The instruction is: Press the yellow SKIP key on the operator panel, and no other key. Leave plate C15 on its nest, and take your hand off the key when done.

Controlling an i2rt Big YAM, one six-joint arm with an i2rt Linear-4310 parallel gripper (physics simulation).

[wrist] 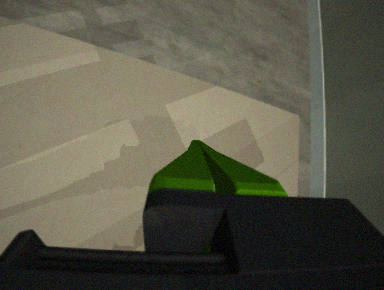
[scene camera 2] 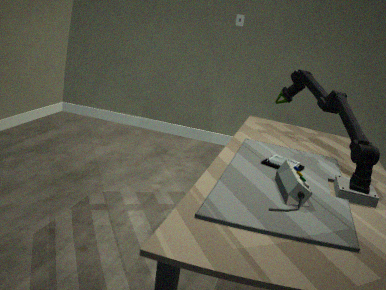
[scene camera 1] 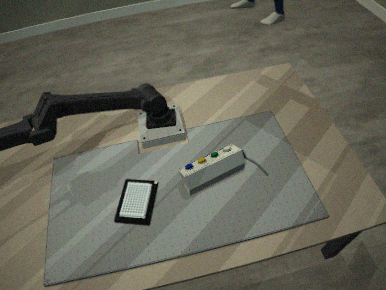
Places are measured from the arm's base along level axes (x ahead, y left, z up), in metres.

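Pixels of known places: gripper, fingertip midpoint: [wrist: 194, 147] [scene camera 2: 275, 102]; arm's base, origin of the base link: [scene camera 2: 358, 187] [scene camera 1: 161, 119].
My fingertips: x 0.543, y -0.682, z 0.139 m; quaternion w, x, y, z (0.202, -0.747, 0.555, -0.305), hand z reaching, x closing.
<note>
Ahead of a thing's pixels: the offset from my fingertips to its top centre. "spot": to the spot under its first point. Level surfaces: height alone.
The operator panel @[dx -0.281, dy +0.859, dz -0.085 m] [scene camera 1: 216, 170] [scene camera 2: 290, 184] is a pale box on the grey mat. On its top are a blue key @[dx -0.273, dy +0.781, dz -0.094 m] [scene camera 1: 189, 166], the yellow key @[dx -0.292, dy +0.828, dz -0.094 m] [scene camera 1: 202, 160], a green key @[dx -0.312, dy +0.874, dz -0.094 m] [scene camera 1: 214, 154] and a whitish key @[dx -0.331, dy +0.920, dz -0.094 m] [scene camera 1: 227, 149]. White plate C15 @[dx -0.194, dy +0.591, dz -0.142 m] [scene camera 1: 136, 200] lies on its black nest @[spot: dx -0.140, dy +0.542, dz -0.143 m] [scene camera 1: 119, 214], to the left of the panel in the scene camera 1 view. My gripper [scene camera 2: 278, 102] [wrist: 194, 147], with green fingertips, is shut and empty. It hangs high above the far end of the table, well away from the panel and plate. The gripper does not show in the scene camera 1 view.
The grey mat @[dz -0.168 m] [scene camera 1: 90, 250] [scene camera 2: 240, 220] lies on the wooden table @[dz -0.181 m] [scene camera 1: 280, 80] [scene camera 2: 200, 250]. A dark cable @[spot: dx -0.289, dy +1.027, dz -0.165 m] [scene camera 1: 257, 165] [scene camera 2: 284, 209] runs from the panel's end. The arm's base plate [scene camera 1: 162, 137] [scene camera 2: 355, 195] stands at the mat's edge. A person's feet [scene camera 1: 273, 18] show on the floor.
</note>
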